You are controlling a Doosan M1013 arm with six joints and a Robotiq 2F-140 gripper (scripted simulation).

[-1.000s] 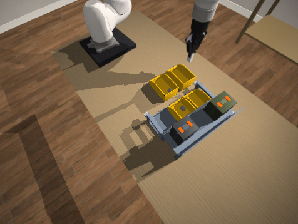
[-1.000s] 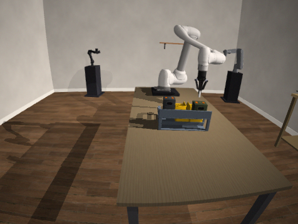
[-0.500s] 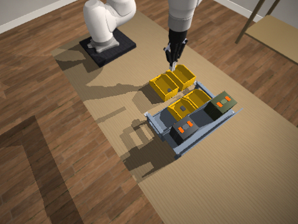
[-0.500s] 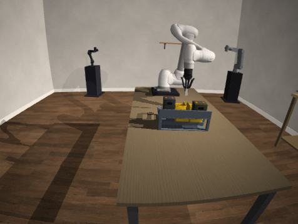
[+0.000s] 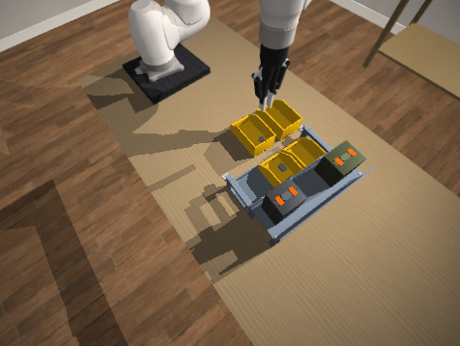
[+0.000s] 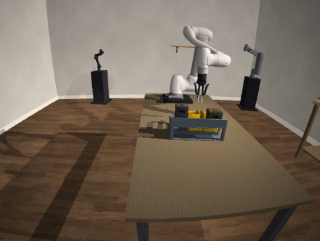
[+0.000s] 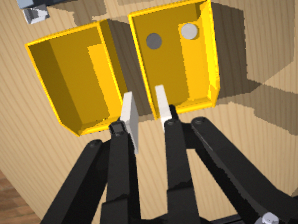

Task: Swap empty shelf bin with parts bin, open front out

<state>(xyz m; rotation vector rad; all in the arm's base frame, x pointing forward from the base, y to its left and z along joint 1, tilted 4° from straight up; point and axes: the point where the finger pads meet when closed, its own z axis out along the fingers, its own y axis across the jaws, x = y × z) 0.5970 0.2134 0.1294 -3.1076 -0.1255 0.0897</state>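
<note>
Now: hand 13 cm short of the shelf lip, 6 cm to the left of it and 18 cm above it. Also, from my hand: dark grey box 32 cm ahead, 16 cm to the right, 3 cm below; then green box 31 cm ahead, 7 cm to the left, 4 cm below.
</note>
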